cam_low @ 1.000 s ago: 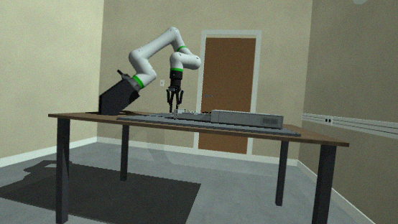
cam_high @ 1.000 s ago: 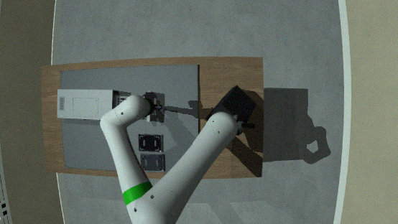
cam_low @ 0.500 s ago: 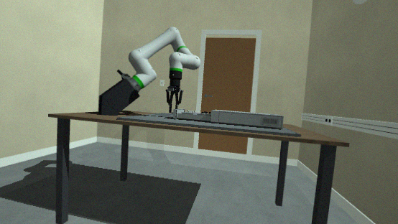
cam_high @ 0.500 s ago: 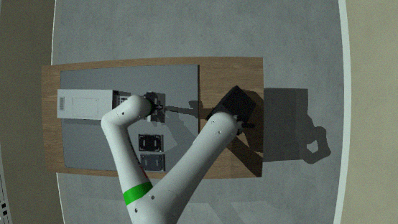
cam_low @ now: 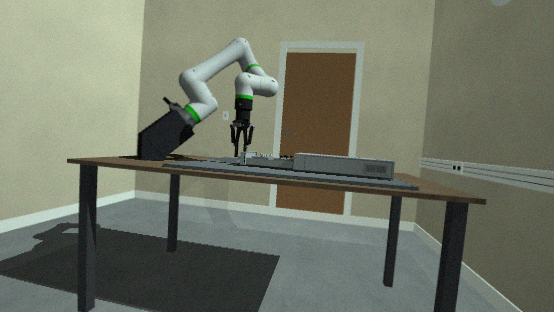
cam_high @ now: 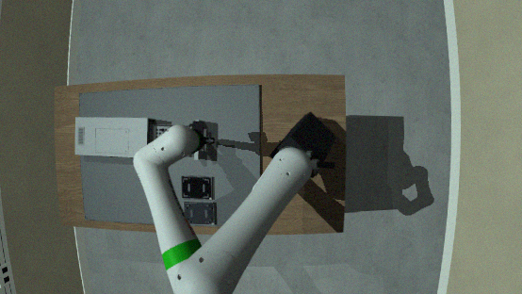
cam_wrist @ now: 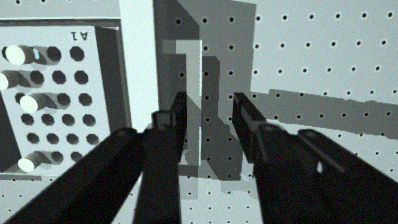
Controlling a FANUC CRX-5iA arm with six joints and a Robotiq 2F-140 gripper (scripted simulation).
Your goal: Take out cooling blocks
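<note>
My gripper is now 160 mm short of the drawer, 30 mm above it and 10 mm to the left of it. Also, from my hand: deck slot D1: 250 mm to the left, 70 mm ahead, 60 mm below; cooler COLD: 340 mm ahead, 30 mm below, 10 mm to the right; slot D2: 390 mm to the left, 60 mm below, 60 mm ahead.
</note>
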